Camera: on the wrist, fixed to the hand. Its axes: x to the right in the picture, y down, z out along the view.
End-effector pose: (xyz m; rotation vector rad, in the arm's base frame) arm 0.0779 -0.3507 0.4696 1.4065 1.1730 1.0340
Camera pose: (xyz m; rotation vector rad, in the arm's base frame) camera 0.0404 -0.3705 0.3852 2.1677 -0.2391 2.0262
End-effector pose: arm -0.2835 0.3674 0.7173 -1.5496 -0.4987 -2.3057
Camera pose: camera -0.3304 0.4378 0.6751 -1.1646 0.6722 -1.0790
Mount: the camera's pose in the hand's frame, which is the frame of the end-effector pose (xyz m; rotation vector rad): -0.0270 -0.0880 -0.0213 -0.1115 0.0100 1.5501
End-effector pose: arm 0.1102 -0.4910 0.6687 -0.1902 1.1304 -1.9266
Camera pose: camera 0.0626 -0.4390 0.7316 0.5163 0.8821 -0.4750
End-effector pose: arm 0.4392 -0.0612 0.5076 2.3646 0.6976 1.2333
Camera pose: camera 0.3861 -0.0041 0.4542 -2.2158 1.2583 -1.3461
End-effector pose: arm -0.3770 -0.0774 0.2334 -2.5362 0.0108 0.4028
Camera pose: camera -0.3886 -0.0170 0.3051 -2.0951 2.0086 0.9174
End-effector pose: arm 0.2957 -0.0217 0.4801 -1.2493 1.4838 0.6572
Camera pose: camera 0.3677 -0.0577 0.5296 0.0975 2.2817 1.6889
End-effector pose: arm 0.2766 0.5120 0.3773 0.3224 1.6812 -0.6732
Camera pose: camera 0.2168 0.4590 0.4277 1.3202 0.9997 0.5783
